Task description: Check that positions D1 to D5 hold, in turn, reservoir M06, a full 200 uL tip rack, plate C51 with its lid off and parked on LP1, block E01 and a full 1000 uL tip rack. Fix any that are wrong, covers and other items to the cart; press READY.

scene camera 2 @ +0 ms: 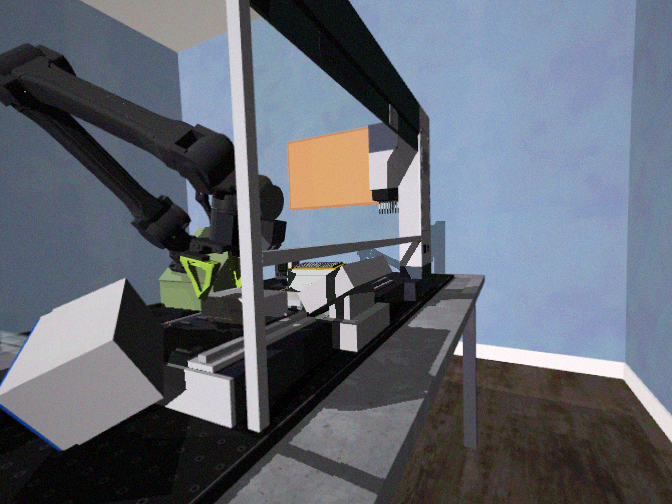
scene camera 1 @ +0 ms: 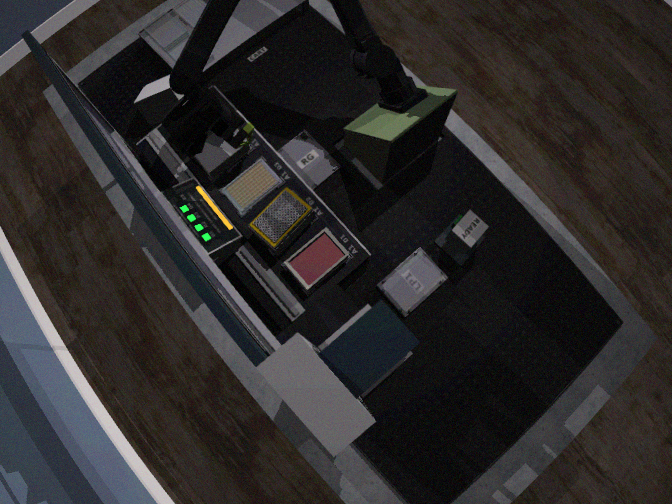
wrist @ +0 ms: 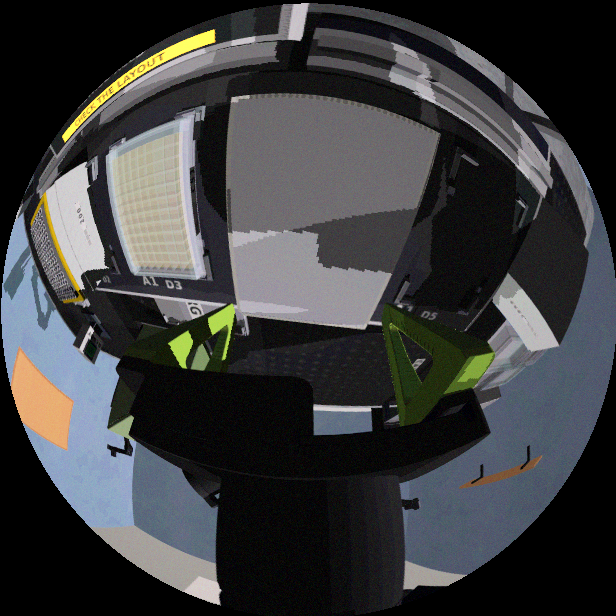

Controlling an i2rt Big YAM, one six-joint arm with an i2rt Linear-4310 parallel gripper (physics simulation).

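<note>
My gripper (wrist: 321, 350) is open, its two green fingers spread wide just above the near edge of a plain grey block (wrist: 321, 212) at D4. It also shows in the overhead view (scene camera 1: 245, 135) and in the side view (scene camera 2: 208, 273), over the block (scene camera 2: 238, 303). D3 holds a plate (scene camera 1: 250, 185) with beige wells and a pale rim; I cannot tell whether a lid is on it. D2 holds a yellow-framed tip rack (scene camera 1: 279, 217). D1 holds a red reservoir (scene camera 1: 314, 259). D5 (wrist: 471, 229) looks dark and empty. The LP1 pad (scene camera 1: 412, 280) shows its label.
The READY button (scene camera 1: 469, 230) stands right of LP1. A grey RG tile (scene camera 1: 308, 158) lies beside the arm's green base (scene camera 1: 398, 127). The cart (scene camera 1: 257, 54) is at the far end, with a white box (scene camera 1: 154, 89) near D5. A gantry post (scene camera 2: 246, 217) and crossbar stand along the deck.
</note>
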